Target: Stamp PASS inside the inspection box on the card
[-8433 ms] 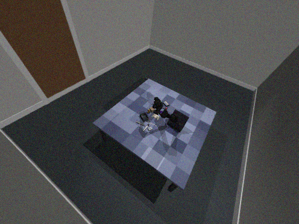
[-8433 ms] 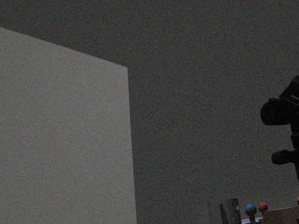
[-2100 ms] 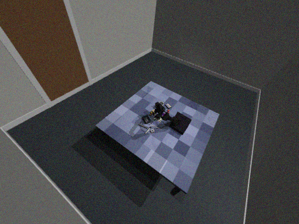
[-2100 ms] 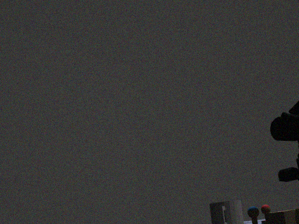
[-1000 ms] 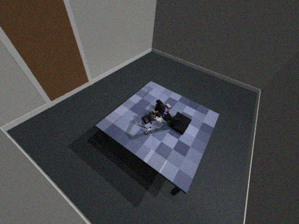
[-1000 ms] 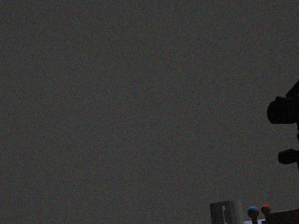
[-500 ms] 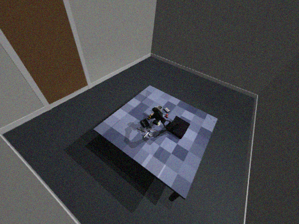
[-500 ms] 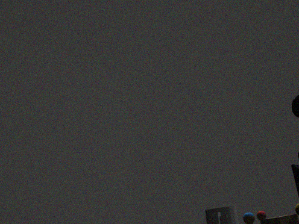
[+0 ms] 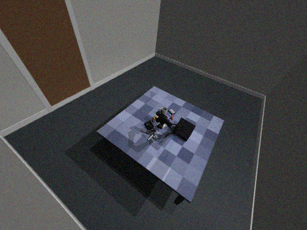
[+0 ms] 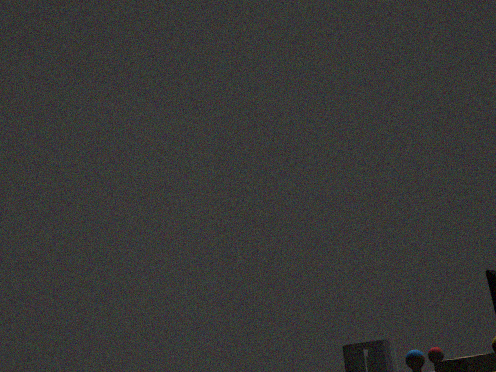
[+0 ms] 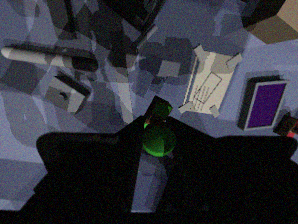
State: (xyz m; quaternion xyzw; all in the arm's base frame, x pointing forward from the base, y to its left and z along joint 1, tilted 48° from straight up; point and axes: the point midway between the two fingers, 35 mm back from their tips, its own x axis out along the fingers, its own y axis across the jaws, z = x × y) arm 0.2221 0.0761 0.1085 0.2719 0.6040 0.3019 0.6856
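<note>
Now: the card 40 mm ahead of my gripper tip, 90 mm to the right of it and 90 mm below it. The rest, counted from my gripper tip: white cylinder 40 mm ahead, 140 mm to the left, 80 mm below; grey box 10 mm behind, 140 mm to the left, 70 mm below; green-knobbed stamp right at my gripper tip.
</note>
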